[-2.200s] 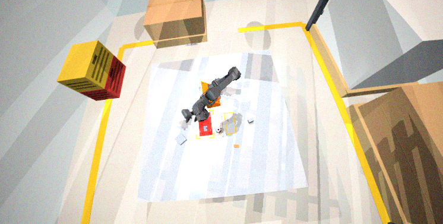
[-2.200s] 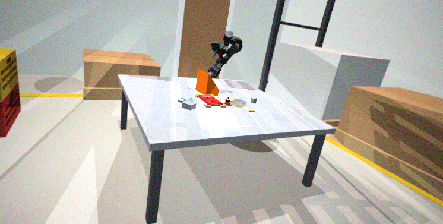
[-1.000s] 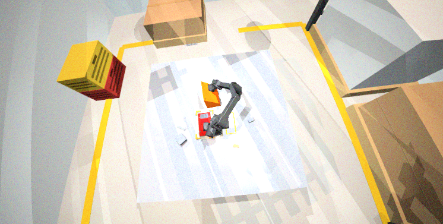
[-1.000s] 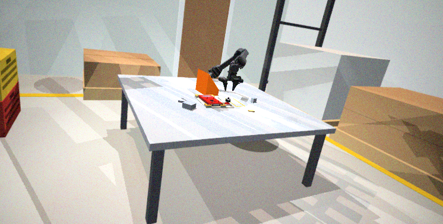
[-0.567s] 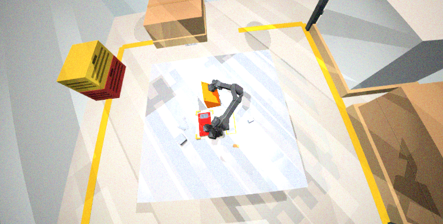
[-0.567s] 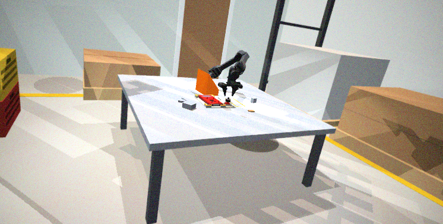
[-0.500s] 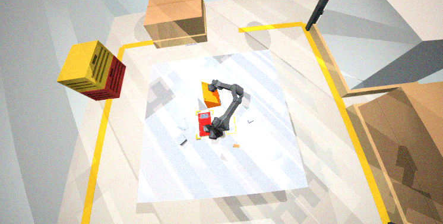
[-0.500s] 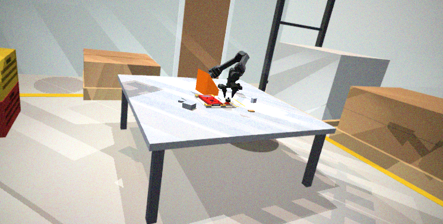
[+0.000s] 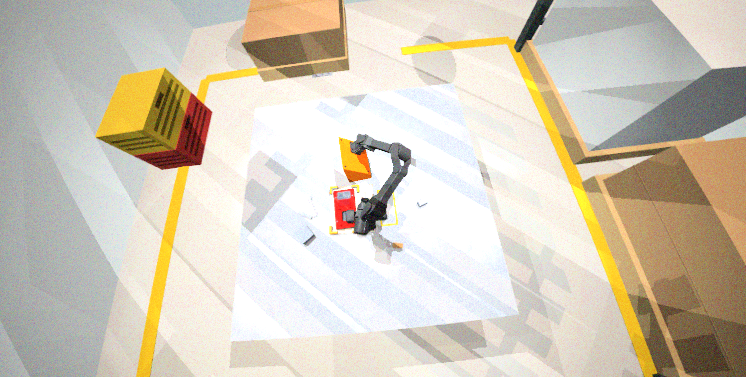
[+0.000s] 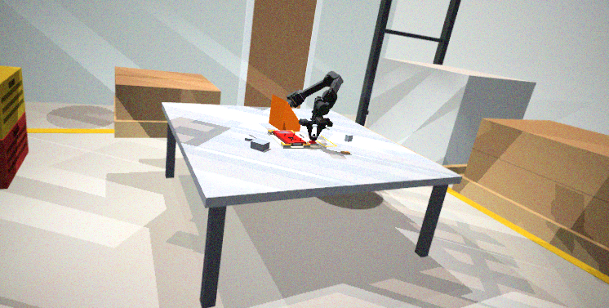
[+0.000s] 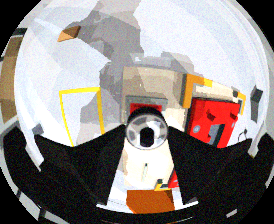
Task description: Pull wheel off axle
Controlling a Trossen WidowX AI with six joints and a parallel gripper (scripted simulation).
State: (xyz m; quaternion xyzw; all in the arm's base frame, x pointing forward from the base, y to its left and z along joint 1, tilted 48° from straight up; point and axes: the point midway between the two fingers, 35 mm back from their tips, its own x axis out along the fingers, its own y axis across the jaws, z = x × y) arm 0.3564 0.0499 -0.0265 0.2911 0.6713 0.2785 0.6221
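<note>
Right now the wheel is right at my gripper tip.
</note>
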